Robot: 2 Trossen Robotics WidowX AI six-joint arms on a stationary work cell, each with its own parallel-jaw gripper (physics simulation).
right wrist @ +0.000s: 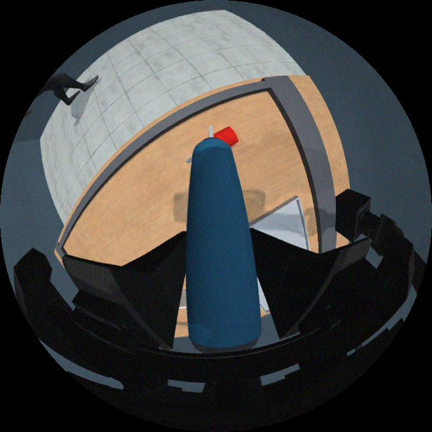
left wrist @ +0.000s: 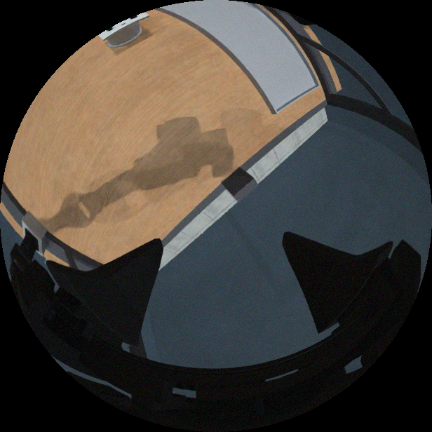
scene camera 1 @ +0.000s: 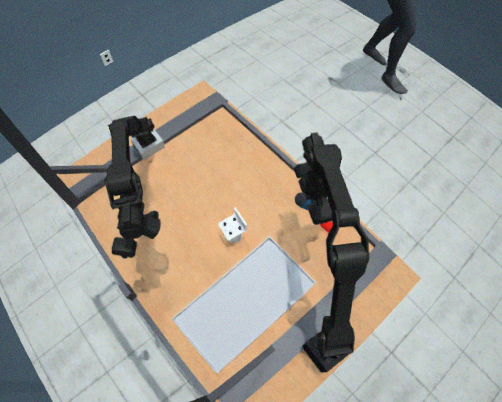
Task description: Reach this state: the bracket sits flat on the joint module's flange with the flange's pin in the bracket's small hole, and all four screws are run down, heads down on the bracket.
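Pixels of known places: right gripper, between the fingertips: (scene camera 1: 309, 206); left arm's base, origin of its link: (scene camera 1: 146, 139); right arm's base, origin of its link: (scene camera 1: 330, 346).
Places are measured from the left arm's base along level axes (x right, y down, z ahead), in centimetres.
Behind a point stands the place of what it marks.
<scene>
The white bracket (scene camera 1: 230, 229) {x -4.2, y -2.3, z 52.2 cm} (left wrist: 126, 25) sits on top of the joint module (scene camera 1: 235, 240) {x -4.2, y 2.8, z 54.5 cm} (left wrist: 125, 36), its upright side toward the right in the scene view. Dark screw heads (scene camera 1: 234, 219) {x -7.2, y -2.6, z 50.1 cm} show at several holes in the bracket; how far down they are, and the pin and small hole, cannot be made out. My left gripper (scene camera 1: 139, 239) (left wrist: 223, 242) is open and empty, left of the bracket. My right gripper (scene camera 1: 307, 204) {x -25.3, y -13.8, z 64.7 cm} (right wrist: 217, 235) is shut on a blue screwdriver (right wrist: 217, 200), held above the table to the right of the bracket. Its thin metal tip points away from the fingers.
A red-handled tool (scene camera 1: 326, 226) {x -31.4, y 1.3, z 69.6 cm} (right wrist: 227, 136) lies on the table at the right, partly hidden by the right arm. A pale grey mat (scene camera 1: 240, 315) {x 9.2, y 3.9, z 75.6 cm} (left wrist: 235, 35) (right wrist: 285, 220) lies near the front. Dark grey rails (scene camera 1: 190, 117) {x -20.5, y 2.3, z -0.2 cm} edge the table. A person's legs (scene camera 1: 397, 47) (right wrist: 62, 85) stand beyond it.
</scene>
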